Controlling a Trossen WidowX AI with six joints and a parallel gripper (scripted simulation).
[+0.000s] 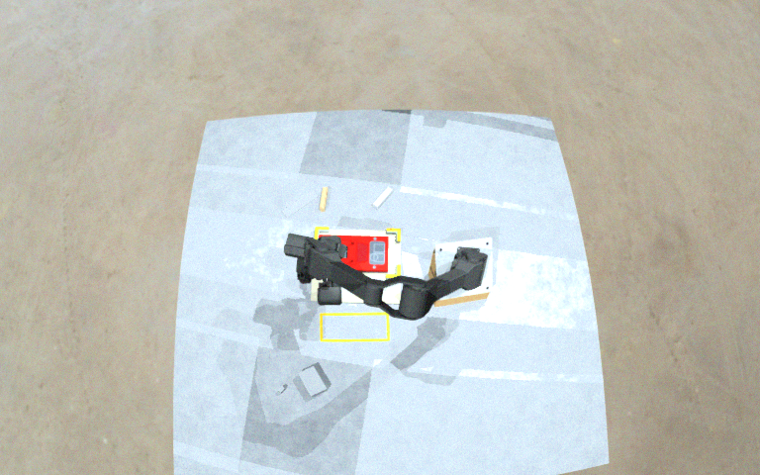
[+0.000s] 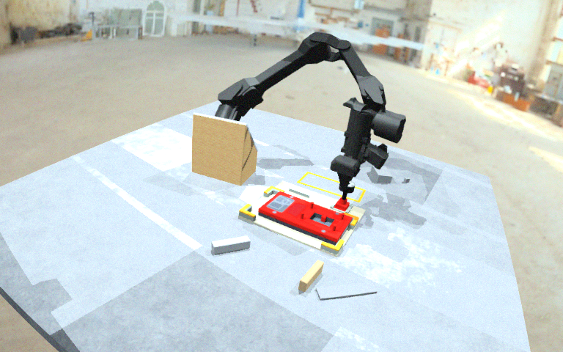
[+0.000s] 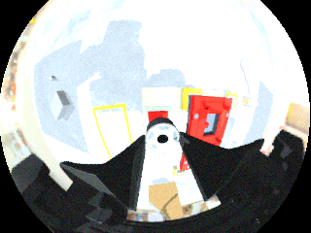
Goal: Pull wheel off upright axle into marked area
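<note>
My gripper tip is 30 mm above the axle. Also, from my gripper tip: grey wedge (50 mm ahead, 280 mm to the left, 50 mm below); then grey wheel (right at my gripper tip); then wooden block (40 mm ahead, 300 mm to the right, 50 mm below).
</note>
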